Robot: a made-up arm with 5 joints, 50 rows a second.
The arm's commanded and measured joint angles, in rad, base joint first. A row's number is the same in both.
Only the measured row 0 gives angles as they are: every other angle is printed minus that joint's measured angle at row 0.
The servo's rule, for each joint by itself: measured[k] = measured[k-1] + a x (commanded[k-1-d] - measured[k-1]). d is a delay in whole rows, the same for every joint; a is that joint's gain. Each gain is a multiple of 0.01, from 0.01 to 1. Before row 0 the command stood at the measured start. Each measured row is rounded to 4 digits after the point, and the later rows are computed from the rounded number. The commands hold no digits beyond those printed.
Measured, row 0:
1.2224, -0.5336, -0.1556, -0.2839, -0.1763
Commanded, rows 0 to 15:
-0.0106, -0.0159, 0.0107, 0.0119, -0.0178
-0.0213, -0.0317, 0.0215, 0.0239, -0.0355
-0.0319, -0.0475, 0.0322, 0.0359, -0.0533
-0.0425, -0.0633, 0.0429, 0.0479, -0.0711
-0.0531, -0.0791, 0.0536, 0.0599, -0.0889
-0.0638, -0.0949, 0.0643, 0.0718, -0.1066
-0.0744, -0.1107, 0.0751, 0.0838, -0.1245
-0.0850, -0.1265, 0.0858, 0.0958, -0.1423
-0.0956, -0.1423, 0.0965, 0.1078, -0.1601
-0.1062, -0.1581, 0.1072, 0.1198, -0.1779
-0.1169, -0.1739, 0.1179, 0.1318, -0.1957
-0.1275, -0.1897, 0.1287, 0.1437, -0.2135
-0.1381, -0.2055, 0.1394, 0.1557, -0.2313
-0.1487, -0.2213, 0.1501, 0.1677, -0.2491
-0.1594, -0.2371, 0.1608, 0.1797, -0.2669
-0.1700, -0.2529, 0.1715, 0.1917, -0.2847
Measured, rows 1 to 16:
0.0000, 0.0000, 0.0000, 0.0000, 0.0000
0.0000, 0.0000, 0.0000, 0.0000, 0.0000
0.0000, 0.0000, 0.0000, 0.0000, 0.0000
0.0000, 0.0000, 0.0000, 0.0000, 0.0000
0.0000, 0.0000, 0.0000, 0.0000, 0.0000
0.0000, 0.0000, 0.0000, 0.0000, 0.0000
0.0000, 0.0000, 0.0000, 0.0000, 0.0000
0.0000, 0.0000, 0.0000, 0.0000, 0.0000
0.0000, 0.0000, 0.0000, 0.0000, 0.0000
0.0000, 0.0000, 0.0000, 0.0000, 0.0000
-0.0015, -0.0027, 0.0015, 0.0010, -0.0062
-0.0043, -0.0076, 0.0043, 0.0028, -0.0165
-0.0082, -0.0144, 0.0082, 0.0054, -0.0294
-0.0130, -0.0227, 0.0131, 0.0088, -0.0440
-0.0186, -0.0323, 0.0188, 0.0129, -0.0597
-0.0249, -0.0429, 0.0252, 0.0176, -0.0761
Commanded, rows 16 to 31:
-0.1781, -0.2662, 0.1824, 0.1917, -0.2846
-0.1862, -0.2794, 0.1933, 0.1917, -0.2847
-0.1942, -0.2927, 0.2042, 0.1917, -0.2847
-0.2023, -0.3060, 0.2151, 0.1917, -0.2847
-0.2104, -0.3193, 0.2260, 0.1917, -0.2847
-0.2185, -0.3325, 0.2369, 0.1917, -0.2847
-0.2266, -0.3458, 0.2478, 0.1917, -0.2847
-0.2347, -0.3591, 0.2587, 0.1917, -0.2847
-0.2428, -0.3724, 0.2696, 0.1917, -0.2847
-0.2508, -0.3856, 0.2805, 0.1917, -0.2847
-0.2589, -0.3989, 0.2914, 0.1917, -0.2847
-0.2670, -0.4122, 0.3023, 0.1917, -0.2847
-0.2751, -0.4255, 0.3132, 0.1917, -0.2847
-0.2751, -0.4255, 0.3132, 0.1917, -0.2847
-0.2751, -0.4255, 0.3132, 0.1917, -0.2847
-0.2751, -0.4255, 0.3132, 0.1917, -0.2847
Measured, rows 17 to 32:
-0.0318, -0.0544, 0.0322, 0.0229, -0.0930
-0.0392, -0.0667, 0.0397, 0.0287, -0.1103
-0.0471, -0.0796, 0.0477, 0.0350, -0.1277
-0.0554, -0.0929, 0.0560, 0.0418, -0.1453
-0.0640, -0.1067, 0.0647, 0.0490, -0.1629
-0.0729, -0.1208, 0.0737, 0.0566, -0.1806
-0.0820, -0.1352, 0.0829, 0.0645, -0.1983
-0.0913, -0.1498, 0.0923, 0.0728, -0.2161
-0.1008, -0.1646, 0.1019, 0.0814, -0.2339
-0.1105, -0.1796, 0.1116, 0.0902, -0.2517
-0.1200, -0.1943, 0.1215, 0.0983, -0.2632
-0.1293, -0.2088, 0.1316, 0.1058, -0.2707
-0.1384, -0.2231, 0.1418, 0.1127, -0.2756
-0.1473, -0.2372, 0.1521, 0.1190, -0.2788
-0.1561, -0.2512, 0.1624, 0.1248, -0.2809
-0.1648, -0.2650, 0.1728, 0.1302, -0.2822

